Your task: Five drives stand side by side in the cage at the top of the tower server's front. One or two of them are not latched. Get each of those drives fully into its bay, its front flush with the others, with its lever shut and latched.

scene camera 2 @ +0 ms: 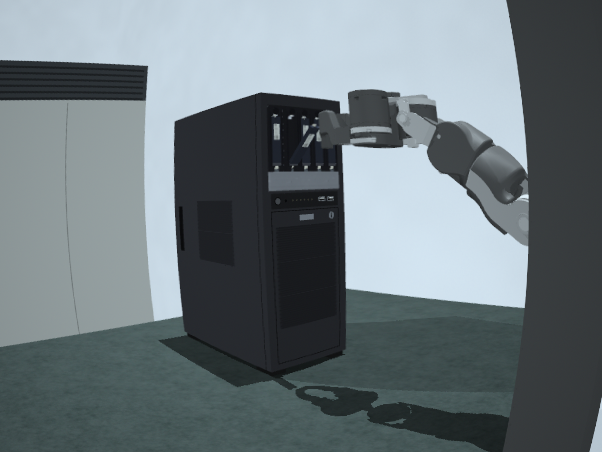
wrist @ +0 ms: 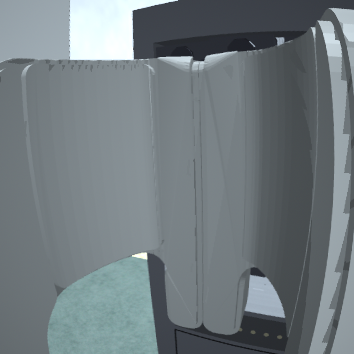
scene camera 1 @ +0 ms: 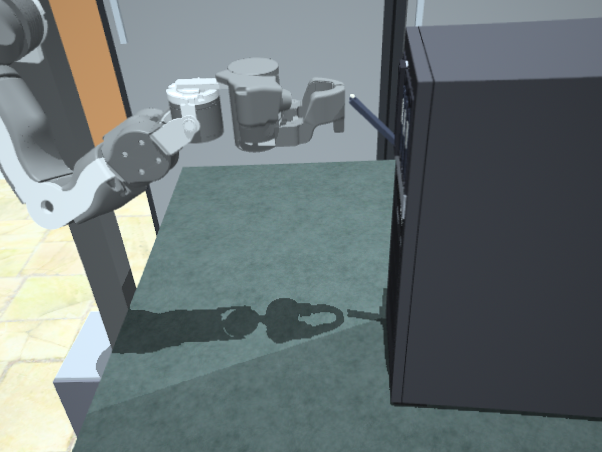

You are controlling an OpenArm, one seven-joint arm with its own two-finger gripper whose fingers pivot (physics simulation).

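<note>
The dark tower server [scene camera 1: 500, 240] [scene camera 2: 222, 175] [wrist: 150, 25] has five upright drives at its top front. The second drive from the left in scene camera 2 has its lever [scene camera 1: 372, 118] [scene camera 2: 303, 145] swung out, hinged low, its free end up and outward. I cannot tell whether that drive sits flush. The leftmost drive [scene camera 2: 276, 145] and the third and fourth look upright with levers shut; the rightmost is partly hidden by the gripper. My gripper [scene camera 1: 338, 110] [scene camera 2: 327, 131] [wrist: 217, 198] is shut and empty, in front of the cage, a small gap short of the lever's free end. Its fingers hide most of the cage in the wrist view.
The green table top [scene camera 1: 280, 215] [scene camera 2: 100, 400] [wrist: 105, 305] carries the tower. A light grey strip [scene camera 2: 303, 181] and a control panel lie below the cage. A dark post [scene camera 2: 555, 225] stands at the right of scene camera 2. A grey cabinet [scene camera 2: 35, 210] stands behind at left.
</note>
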